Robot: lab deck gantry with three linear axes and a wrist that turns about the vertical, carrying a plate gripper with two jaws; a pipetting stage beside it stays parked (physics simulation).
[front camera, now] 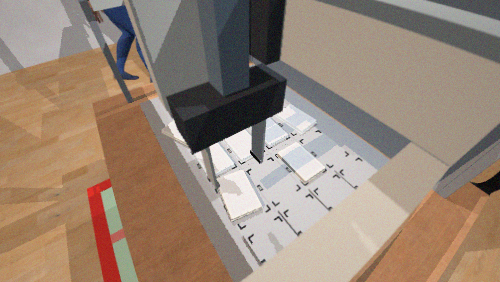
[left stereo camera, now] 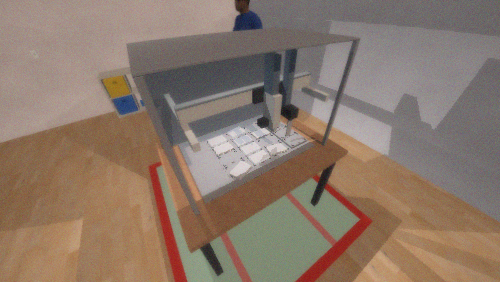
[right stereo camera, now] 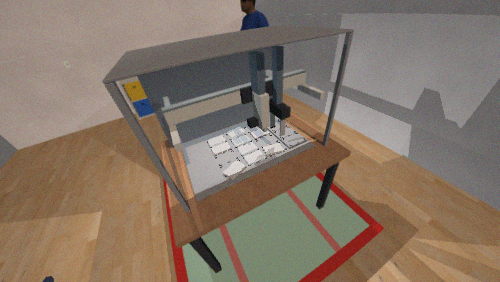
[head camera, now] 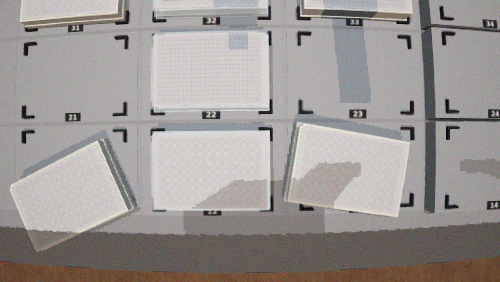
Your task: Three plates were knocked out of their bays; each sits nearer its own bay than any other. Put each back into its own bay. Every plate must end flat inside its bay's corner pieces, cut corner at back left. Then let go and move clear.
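Where they show: gripper, fingertip midpoint: [front camera: 236, 169] [left stereo camera: 282, 131] [right stereo camera: 277, 131]; robot's base, origin of the base link: [front camera: 173, 123] [left stereo camera: 232, 176] [right stereo camera: 225, 176] [head camera: 28, 204].
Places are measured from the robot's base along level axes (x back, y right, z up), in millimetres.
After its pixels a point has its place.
Note:
A white plate [head camera: 70, 190] {x -74, y -22, z 16 mm} [front camera: 171, 131] {x -54, y 24, z 18 mm} [left stereo camera: 241, 169] {x -70, y -7, z 17 mm} [right stereo camera: 234, 169] {x -66, y -8, z 17 mm} lies strongly turned over bay 11, its lower corner past the bay's front. A second plate [head camera: 375, 170] {x -403, y -42, z 15 mm} [front camera: 241, 195] {x -390, y -44, z 16 mm} [left stereo camera: 276, 149] {x -368, y -31, z 16 mm} [right stereo camera: 273, 148] {x -376, y -40, z 16 mm} lies slightly turned over bay 13, covering corner pieces on its left. A third plate [front camera: 301, 120] {x -264, y -383, z 16 mm} lies at bay 42 at the back; its exact angle is hard to tell, and it does not show in the head view. My gripper [front camera: 237, 172] {x -400, y -30, z 160 mm} [right stereo camera: 277, 128] {x -400, y -30, z 160 mm} is open and empty, its jaws wide apart above the deck; the head view does not show it.
Plates stand in bay 12 [head camera: 210, 160] {x -229, y -55, z 14 mm}, bay 22 [head camera: 210, 70] {x -230, y -148, z 14 mm}, bay 31 [head camera: 72, 10] {x -71, y -224, z 14 mm}, bay 32 [head camera: 190, 6] {x -208, y -219, z 14 mm} and bay 33 [head camera: 367, 6] {x -401, y -221, z 14 mm} [front camera: 302, 161] {x -399, y -257, z 14 mm}. A dark raised divider [head camera: 428, 150] {x -476, y -62, z 4 mm} runs beside column 4. The pipetting stage [left stereo camera: 272, 110] [right stereo camera: 261, 111] hangs beside the gripper.

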